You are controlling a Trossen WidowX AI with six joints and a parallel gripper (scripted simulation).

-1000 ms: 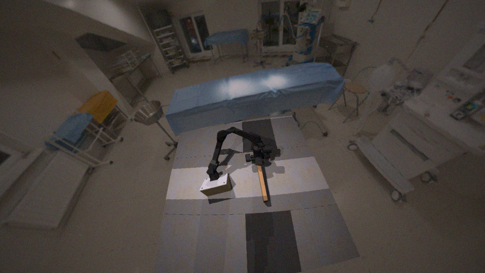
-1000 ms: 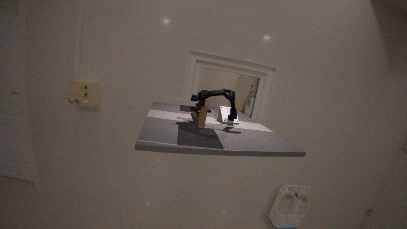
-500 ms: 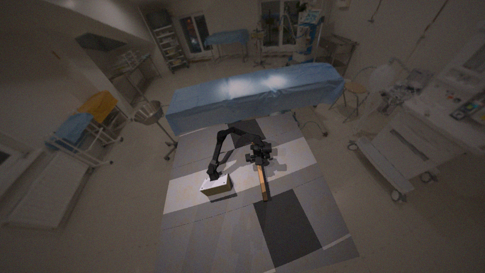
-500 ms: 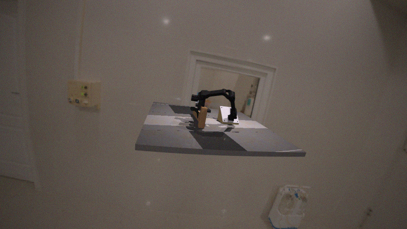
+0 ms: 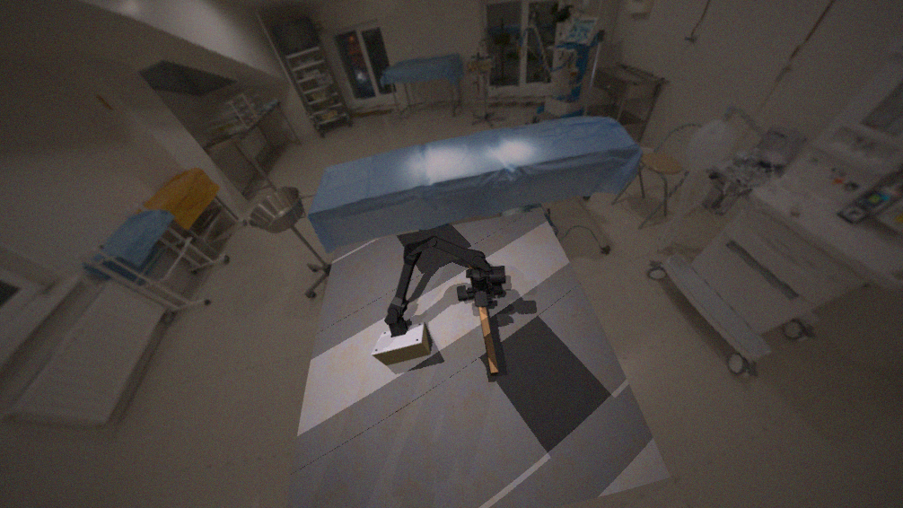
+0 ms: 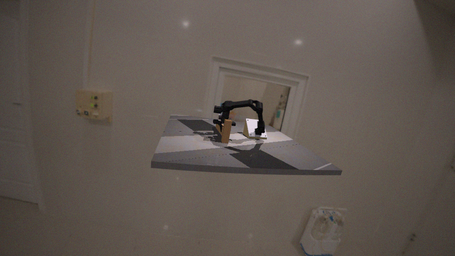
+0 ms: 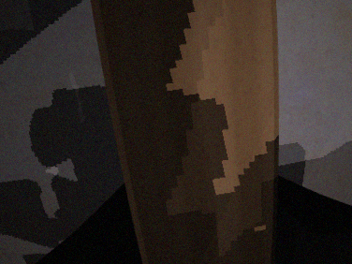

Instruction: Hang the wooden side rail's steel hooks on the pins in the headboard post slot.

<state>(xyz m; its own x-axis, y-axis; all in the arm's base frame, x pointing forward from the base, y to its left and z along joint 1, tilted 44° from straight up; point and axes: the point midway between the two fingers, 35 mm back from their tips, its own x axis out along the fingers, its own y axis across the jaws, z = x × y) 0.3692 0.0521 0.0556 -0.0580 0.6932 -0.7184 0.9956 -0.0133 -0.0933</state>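
The headboard post is 12 cm to the left of my gripper tip, 4 cm above it and 1 cm ahead of it.
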